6 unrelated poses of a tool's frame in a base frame.
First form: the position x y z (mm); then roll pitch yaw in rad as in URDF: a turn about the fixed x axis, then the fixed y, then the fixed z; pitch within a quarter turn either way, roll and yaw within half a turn.
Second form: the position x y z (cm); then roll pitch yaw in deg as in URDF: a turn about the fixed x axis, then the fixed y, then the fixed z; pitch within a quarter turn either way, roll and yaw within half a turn. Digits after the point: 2 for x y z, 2 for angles.
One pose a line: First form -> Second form
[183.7, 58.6, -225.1, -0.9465, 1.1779, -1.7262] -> [18.37, 5.86, -22.51, -54.23, 67.49, -98.90]
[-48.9, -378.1, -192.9, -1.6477, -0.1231, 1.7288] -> [-4.89, -37.81, -19.29, -94.41, -7.05, 99.05]
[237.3, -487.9, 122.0, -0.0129, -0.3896, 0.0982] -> [23.73, -48.79, 12.20, -0.74, -22.32, 5.63]
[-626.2, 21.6, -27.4, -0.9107, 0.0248, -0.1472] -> [-62.62, 2.16, -2.74, -52.18, 1.42, -8.43]
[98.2, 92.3, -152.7, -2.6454, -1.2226, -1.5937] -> [9.82, 9.23, -15.27, -151.57, -70.05, -91.31]
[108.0, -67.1, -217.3, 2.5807, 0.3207, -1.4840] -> [10.80, -6.71, -21.73, 147.86, 18.37, -85.03]
